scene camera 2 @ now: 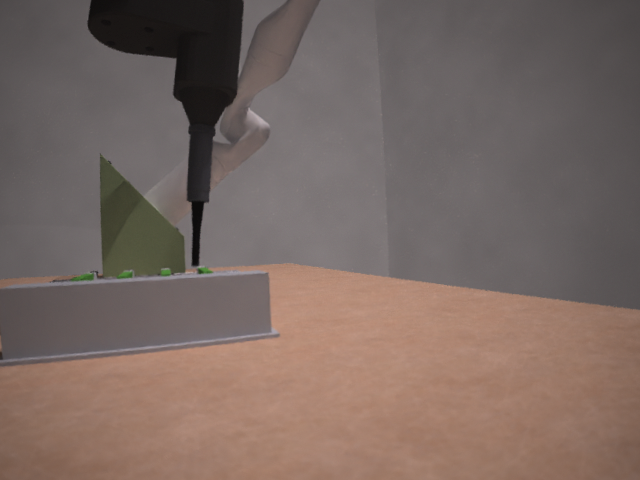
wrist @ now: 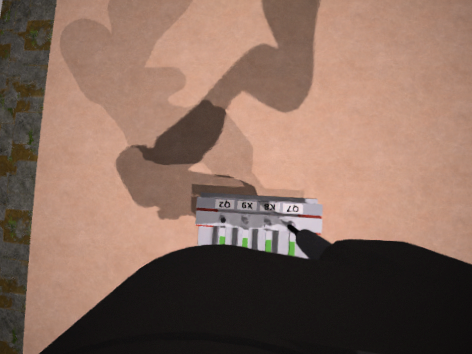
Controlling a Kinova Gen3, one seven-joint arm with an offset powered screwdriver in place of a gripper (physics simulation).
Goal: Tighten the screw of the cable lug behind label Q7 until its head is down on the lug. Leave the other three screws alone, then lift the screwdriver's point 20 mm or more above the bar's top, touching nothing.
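Frame: origin at the arm's base, x ahead, y left, z up, level; metres.
Seen in the pictures: end effector, tool point: (scene camera 2: 195, 267) (wrist: 289, 226); arm's base, origin of the base link: (scene camera 2: 157, 213).
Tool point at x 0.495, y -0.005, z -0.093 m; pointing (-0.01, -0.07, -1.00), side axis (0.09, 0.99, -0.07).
Offsets run from my tool point to a thing's middle. "spot": to the spot under its first point. Level surfaces: height alone.
The black screwdriver (scene camera 2: 195, 264) (wrist: 289, 227) points down, with its tip at the row of screws in the wrist view, by label Q7 @(0.023 m back, 0.007 m left, 0.006 m down) (wrist: 293, 208). In scene camera 2 the tip is just above the top edge of the grey bar (scene camera 2: 136, 316) (wrist: 312, 225), near the rightmost green piece @(spot: 0.057 m ahead, 0.002 m right, 0.001 m up) (scene camera 2: 205, 270). The Q7 screw and lug are mostly hidden by the tip and too small to judge; contact cannot be told. The screws behind Q2 @(0.011 m back, 0.091 m right, 0.006 m down) (wrist: 223, 220), X9 @(0.008 m back, 0.059 m right, 0.006 m down) (wrist: 245, 220) and K8 @(0.005 m back, 0.027 m right, 0.006 m down) (wrist: 267, 221) show as small dark spots. The tool has no fingers.
An olive-green, slope-topped panel (scene camera 2: 139, 240) stands behind the bar, left of the screwdriver. The pale arm (scene camera 2: 271, 49) reaches up behind the tool. The bar stands on the tan table @(0.049 m down) (scene camera 2: 413, 372) (wrist: 390, 125). Arm shadows fall on the table and across part of the bar.
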